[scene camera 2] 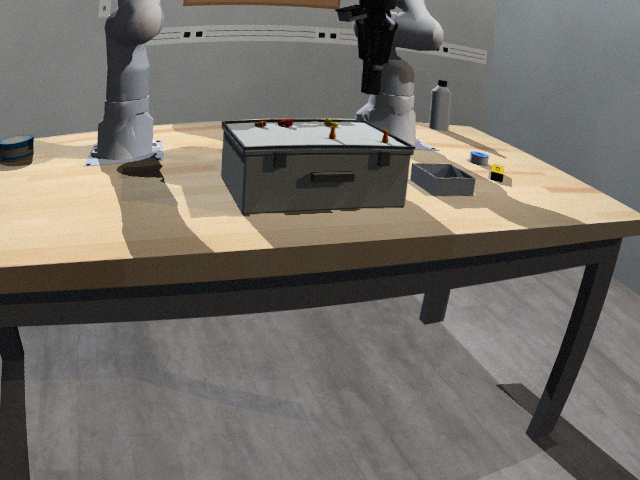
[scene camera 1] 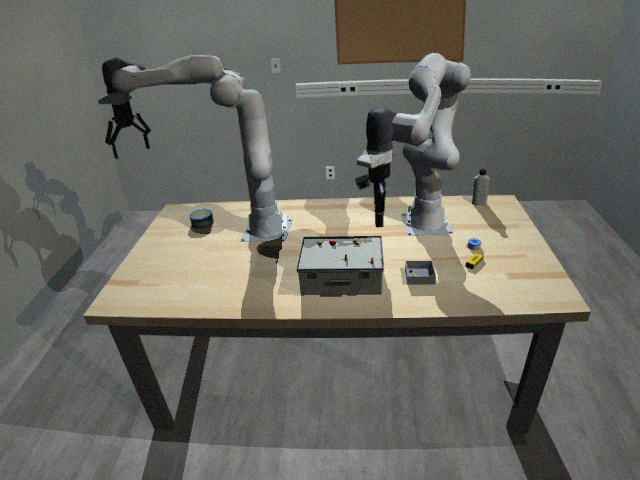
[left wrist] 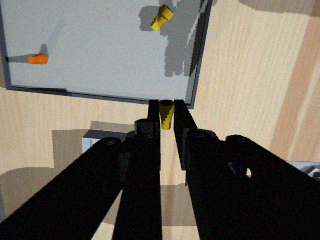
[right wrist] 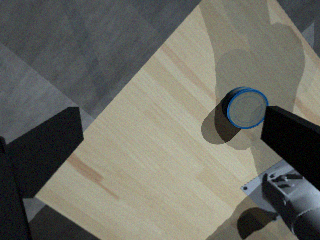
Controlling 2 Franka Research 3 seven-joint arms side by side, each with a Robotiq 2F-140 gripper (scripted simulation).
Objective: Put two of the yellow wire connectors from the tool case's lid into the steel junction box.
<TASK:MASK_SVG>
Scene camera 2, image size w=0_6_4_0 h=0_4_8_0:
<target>left gripper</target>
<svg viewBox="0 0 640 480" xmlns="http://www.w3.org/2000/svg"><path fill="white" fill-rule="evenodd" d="M359 0L360 5L371 6L371 14L367 14L368 18L356 20L359 58L363 60L361 92L364 93L364 88L367 87L366 94L380 95L383 64L388 63L394 34L398 27L398 23L392 21L390 9L395 9L396 0Z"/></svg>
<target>grey bottle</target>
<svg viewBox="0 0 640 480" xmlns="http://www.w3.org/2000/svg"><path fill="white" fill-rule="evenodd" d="M438 80L439 86L432 90L429 128L449 131L452 93L447 88L447 81Z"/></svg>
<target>grey tool case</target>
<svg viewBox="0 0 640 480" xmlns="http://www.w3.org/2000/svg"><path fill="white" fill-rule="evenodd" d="M222 121L224 132L221 177L243 214L405 206L410 155L414 154L413 149L415 147L389 132L388 143L383 143L384 130L365 120L331 119L331 121L338 123L338 126L335 127L335 139L329 138L331 126L324 125L325 119L292 119L293 125L290 127L278 125L278 121L286 119ZM254 124L260 121L266 122L265 127L255 126Z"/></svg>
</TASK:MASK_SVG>
